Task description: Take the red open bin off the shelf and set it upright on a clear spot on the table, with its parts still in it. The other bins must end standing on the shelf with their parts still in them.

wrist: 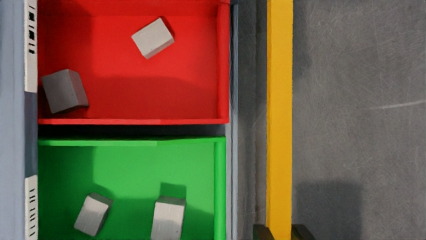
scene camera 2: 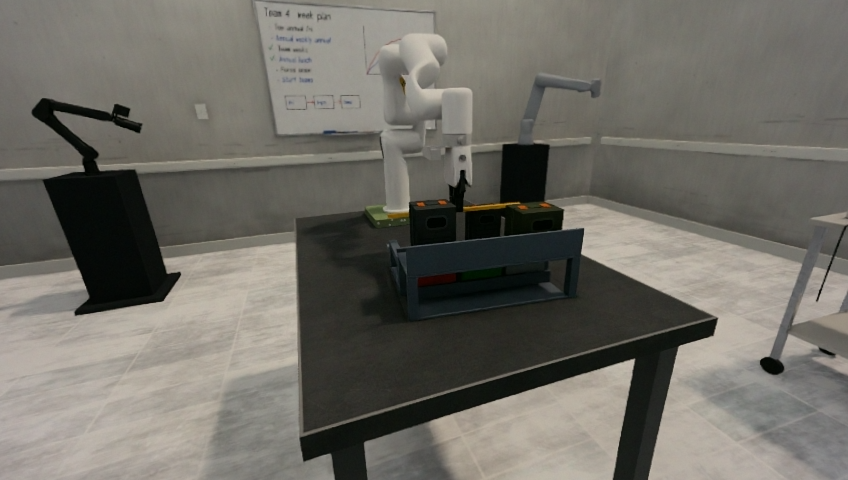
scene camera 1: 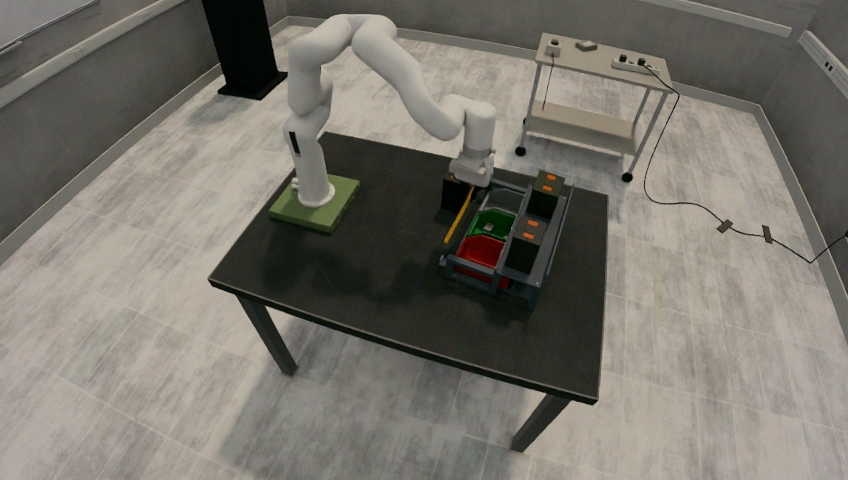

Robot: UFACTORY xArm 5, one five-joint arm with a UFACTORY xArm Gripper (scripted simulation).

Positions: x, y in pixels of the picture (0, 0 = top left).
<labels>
A red open bin (wrist: 188, 82) is 0.29 m from the lens. A blue-grey shelf (wrist: 27, 129): 0.22 m from the lens. A green bin (wrist: 133, 170) is 0.30 m from the lens. The marked spots on the red open bin and the blue-grey shelf are 0.14 m apart.
</labels>
